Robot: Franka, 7 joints.
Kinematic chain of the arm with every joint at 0, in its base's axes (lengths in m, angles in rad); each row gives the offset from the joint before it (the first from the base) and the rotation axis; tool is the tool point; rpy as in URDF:
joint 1: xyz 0 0 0.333 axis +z
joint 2: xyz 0 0 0 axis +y
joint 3: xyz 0 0 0.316 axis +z
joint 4: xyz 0.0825 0 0 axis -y
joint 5: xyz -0.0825 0 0.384 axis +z
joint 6: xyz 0 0 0 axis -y
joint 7: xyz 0.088 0 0 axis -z
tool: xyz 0 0 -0.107 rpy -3.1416 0 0
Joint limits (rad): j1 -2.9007..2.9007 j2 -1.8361..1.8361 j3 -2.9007..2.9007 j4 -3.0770..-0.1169 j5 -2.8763..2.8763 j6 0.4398..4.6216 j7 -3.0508..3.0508
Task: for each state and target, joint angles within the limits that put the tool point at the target. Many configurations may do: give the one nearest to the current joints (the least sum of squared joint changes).
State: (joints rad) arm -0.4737 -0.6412 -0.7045 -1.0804 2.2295 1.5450 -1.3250
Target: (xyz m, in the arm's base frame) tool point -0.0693 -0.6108 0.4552
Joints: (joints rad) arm -0.9229 0.2264 -0.9292 -2.0163 2.1353 1.7914 -1.3250
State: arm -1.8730 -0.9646 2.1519 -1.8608 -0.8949 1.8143 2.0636
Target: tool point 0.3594 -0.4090 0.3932
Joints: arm -2.5891 -0.8876 1.7150 -2.0666 -0.9193 1.8074 2.0636
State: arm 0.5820 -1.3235 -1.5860 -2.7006 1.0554 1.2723 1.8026
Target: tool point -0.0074 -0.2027 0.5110
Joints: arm 0.0232 -1.8064 -1.3208 -2.7518 1.0535 0.8506 1.8026
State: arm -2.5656 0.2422 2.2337 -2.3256 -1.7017 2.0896 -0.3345
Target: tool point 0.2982 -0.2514 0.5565
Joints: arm -2.9007 0.9385 2.4959 -2.5385 -1.6404 1.9908 -0.3345
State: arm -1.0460 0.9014 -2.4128 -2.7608 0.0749 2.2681 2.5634
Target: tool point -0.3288 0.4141 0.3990
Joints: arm -1.3502 0.0635 -2.6933 -2.2911 0.0762 2.4756 2.5634
